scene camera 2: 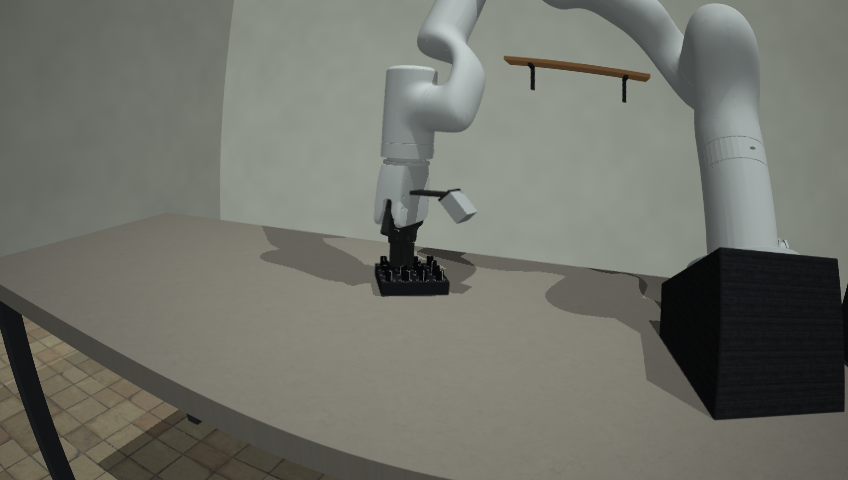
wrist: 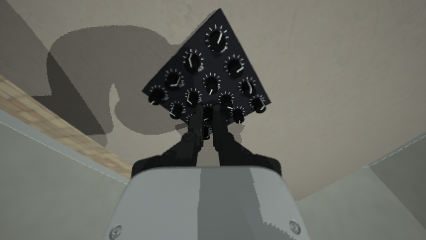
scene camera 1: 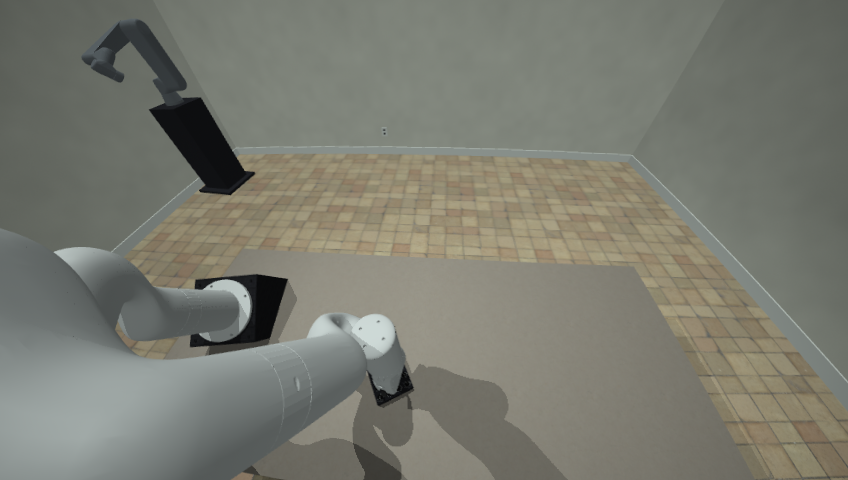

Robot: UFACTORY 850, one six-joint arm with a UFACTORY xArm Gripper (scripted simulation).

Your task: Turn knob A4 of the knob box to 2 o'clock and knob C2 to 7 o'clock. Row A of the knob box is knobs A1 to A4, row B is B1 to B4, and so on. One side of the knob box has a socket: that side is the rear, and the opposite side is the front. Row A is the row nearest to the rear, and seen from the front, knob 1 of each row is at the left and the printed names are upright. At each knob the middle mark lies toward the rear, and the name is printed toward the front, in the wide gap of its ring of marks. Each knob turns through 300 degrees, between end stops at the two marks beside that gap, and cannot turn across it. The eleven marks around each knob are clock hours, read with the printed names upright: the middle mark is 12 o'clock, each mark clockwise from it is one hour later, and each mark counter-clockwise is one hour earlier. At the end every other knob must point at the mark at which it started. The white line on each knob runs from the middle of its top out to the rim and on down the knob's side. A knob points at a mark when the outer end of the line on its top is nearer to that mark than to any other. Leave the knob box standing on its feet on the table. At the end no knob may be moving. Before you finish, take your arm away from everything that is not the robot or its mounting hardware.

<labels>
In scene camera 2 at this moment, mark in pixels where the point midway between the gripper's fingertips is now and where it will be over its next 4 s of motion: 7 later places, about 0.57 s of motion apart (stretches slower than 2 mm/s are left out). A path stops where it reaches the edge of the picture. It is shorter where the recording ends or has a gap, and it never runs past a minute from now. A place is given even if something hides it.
My gripper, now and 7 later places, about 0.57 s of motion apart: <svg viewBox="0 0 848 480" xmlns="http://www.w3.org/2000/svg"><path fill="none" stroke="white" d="M401 265L401 256L402 244L402 241L402 238L402 234L402 232L401 239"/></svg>
</labels>
